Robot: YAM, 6 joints.
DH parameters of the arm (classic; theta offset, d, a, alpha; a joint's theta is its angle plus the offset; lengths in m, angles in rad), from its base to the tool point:
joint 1: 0 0.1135 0.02 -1.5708
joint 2: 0 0 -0.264 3.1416
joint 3: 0.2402 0 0.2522 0
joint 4: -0.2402 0 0.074 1.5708
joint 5: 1.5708 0 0 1.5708
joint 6: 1.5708 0.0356 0 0
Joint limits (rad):
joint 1: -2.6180..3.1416
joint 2: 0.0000..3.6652
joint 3: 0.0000..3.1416
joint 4: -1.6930..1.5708
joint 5: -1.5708..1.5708
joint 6: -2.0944..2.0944
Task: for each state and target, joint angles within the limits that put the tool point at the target. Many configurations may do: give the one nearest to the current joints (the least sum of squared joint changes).
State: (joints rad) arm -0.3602 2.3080 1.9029 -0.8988 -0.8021 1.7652
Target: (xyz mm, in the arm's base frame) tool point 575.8 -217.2 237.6
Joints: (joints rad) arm -0.3883 2.7439 2.6737 -0.1289 -0.4971 1.7652
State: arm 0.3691 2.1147 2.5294 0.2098 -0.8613 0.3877
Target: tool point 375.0 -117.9 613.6
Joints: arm -0.3327 2.1825 2.8467 0.2545 -0.3150 0.3877
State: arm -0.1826 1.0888 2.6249 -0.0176 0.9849 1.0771
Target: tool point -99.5 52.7 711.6
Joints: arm -0.7004 1.2315 2.7286 0.0774 0.7338 1.0771
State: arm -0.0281 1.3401 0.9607 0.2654 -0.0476 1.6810
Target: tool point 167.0 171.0 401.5
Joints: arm 0.7718 1.0256 0.9512 0.2650 -0.1718 1.6810
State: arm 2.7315 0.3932 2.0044 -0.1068 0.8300 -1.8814
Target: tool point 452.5 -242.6 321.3
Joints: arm 2.5912 0.0000 2.3553 -0.1803 0.9960 -1.8814
